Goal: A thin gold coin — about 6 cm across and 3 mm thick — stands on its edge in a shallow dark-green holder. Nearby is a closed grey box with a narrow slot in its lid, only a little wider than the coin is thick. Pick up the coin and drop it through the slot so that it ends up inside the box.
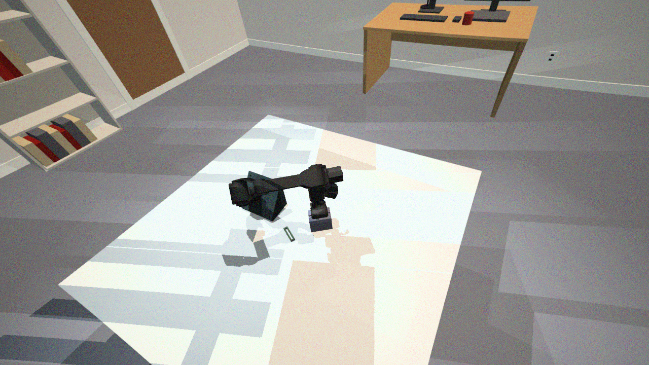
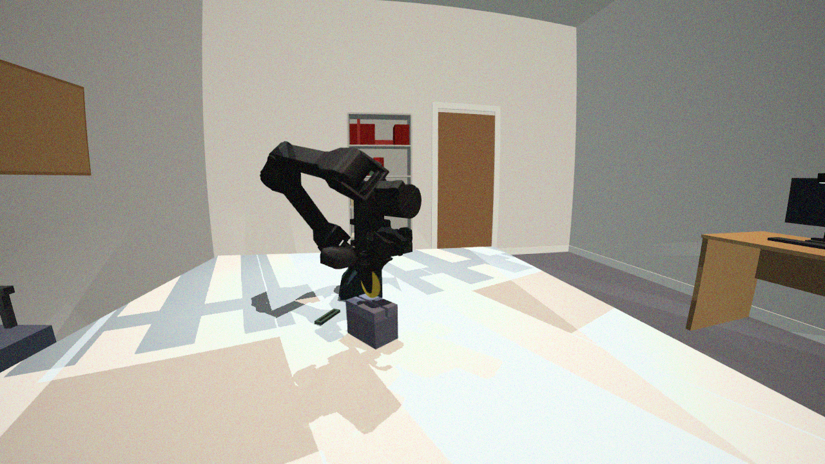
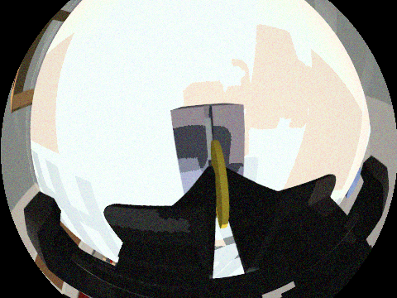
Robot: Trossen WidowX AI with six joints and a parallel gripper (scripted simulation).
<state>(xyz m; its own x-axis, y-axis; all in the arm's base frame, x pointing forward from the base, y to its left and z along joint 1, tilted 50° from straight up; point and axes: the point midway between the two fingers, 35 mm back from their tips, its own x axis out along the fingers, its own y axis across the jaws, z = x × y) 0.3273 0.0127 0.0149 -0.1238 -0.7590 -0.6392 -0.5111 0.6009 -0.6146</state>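
Now: gripper tip 20 mm below the gold coin.
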